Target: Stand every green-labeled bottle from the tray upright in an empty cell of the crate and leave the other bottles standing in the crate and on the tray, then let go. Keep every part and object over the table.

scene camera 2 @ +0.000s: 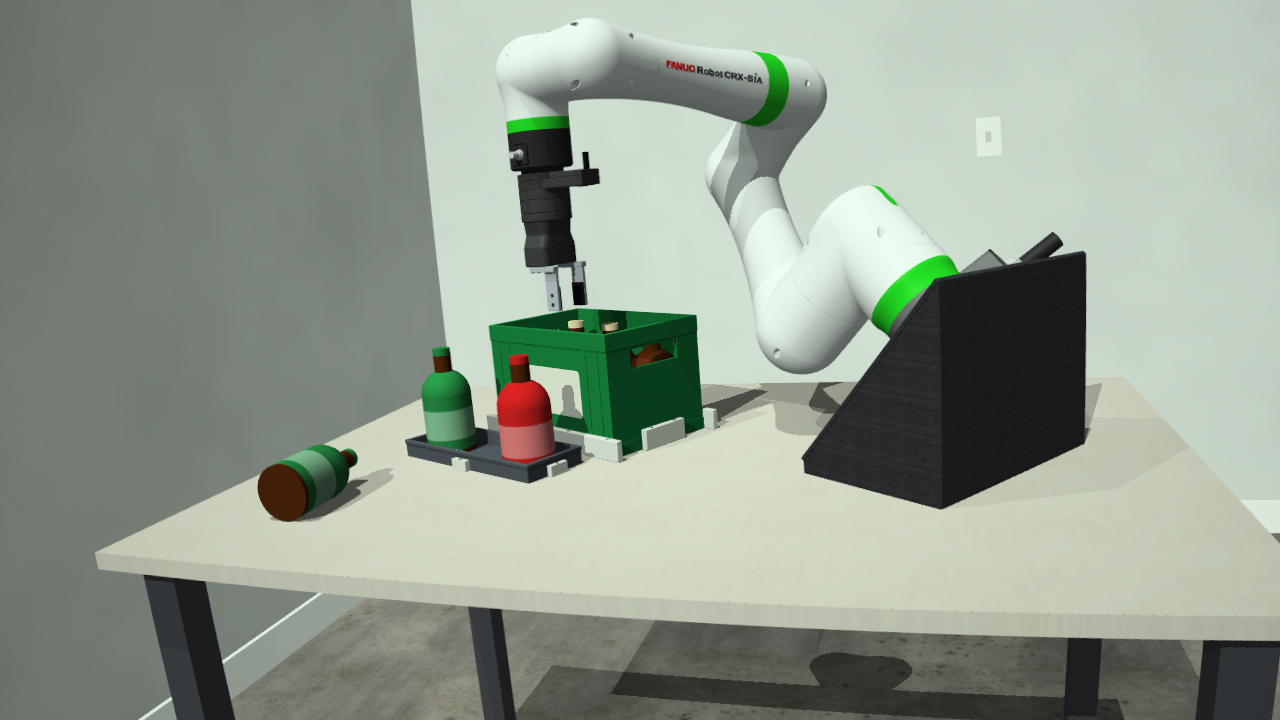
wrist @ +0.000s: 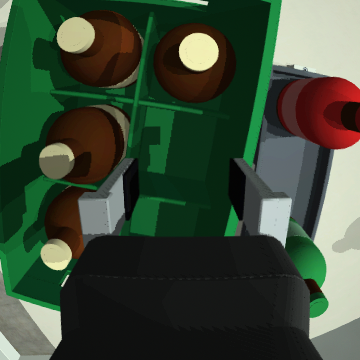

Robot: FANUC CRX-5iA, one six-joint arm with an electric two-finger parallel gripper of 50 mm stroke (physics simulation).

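Frame: origin at the arm's base, x right, y ahead, z up, level; millimetres.
Seen in the pictures: gripper, fingertip midpoint: (scene camera 2: pixel 568 307) (wrist: pixel 183 176); arm's base, link origin: (scene camera 2: pixel 956 342).
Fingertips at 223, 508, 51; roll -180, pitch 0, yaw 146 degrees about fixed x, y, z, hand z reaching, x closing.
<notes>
Offsets run from my fingertips to a thing's top centre, as dx, dy, dz. "pt": to the spot under its first point. Level surfaces: height alone.
The green crate {+7, +22, -27} (scene camera 2: pixel 657 402) (wrist: pixel 266 55) has brown bottles with cream caps {+12, -119, -39} (wrist: pixel 115 55) {-50, -56, -39} (wrist: pixel 220 70) {+79, -53, -39} (wrist: pixel 90 145) standing in several cells. In the wrist view, the middle and lower cells of its right column are empty. My gripper (scene camera 2: pixel 567 304) (wrist: pixel 183 176) is open and empty, pointing down above that column, at about rim height or a little higher. A green-labeled bottle {-27, +192, -42} (scene camera 2: pixel 447 411) (wrist: pixel 306 257) stands on the dark tray {pt -167, +97, -190} (scene camera 2: pixel 496 468) (wrist: pixel 285 165), partly hidden by my gripper body in the wrist view. Another green-labeled bottle {-234, +323, -128} (scene camera 2: pixel 313 479) lies on its side on the table.
A red bottle {-145, +55, -42} (scene camera 2: pixel 525 425) (wrist: pixel 317 112) stands at the other end of the tray. The tray is close alongside the crate. White stops {-55, -128, -172} (scene camera 2: pixel 663 433) surround the crate's base. The dark robot stand (scene camera 2: pixel 1011 385) is at the right on the table {dz -202} (scene camera 2: pixel 671 546).
</notes>
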